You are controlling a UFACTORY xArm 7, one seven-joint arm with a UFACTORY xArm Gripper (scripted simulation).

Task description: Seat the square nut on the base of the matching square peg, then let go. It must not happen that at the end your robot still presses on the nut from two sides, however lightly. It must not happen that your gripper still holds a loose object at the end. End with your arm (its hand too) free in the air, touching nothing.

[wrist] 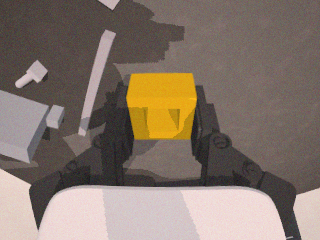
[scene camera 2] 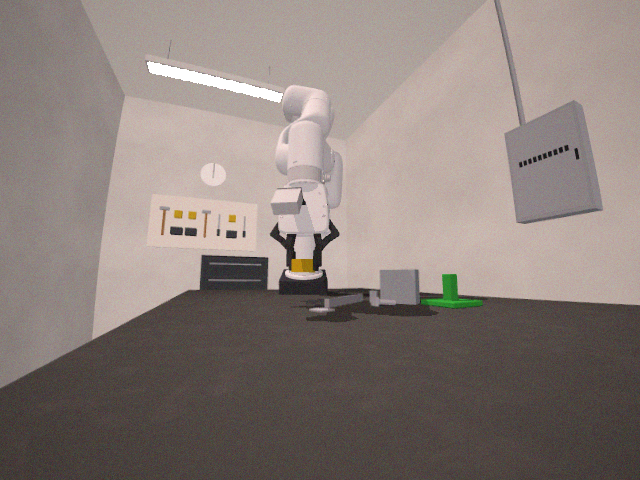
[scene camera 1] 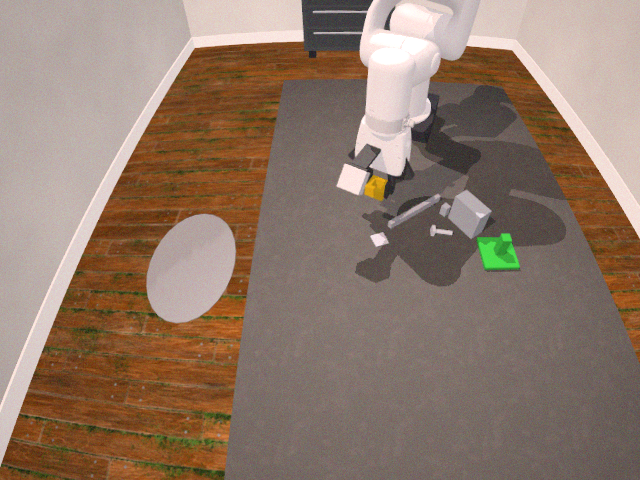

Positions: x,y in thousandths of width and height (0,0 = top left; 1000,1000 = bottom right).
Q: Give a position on a grey bar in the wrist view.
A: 336,160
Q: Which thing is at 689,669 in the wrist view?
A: My gripper.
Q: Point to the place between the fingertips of my gripper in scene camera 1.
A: At 590,397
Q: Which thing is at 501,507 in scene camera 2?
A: My gripper.
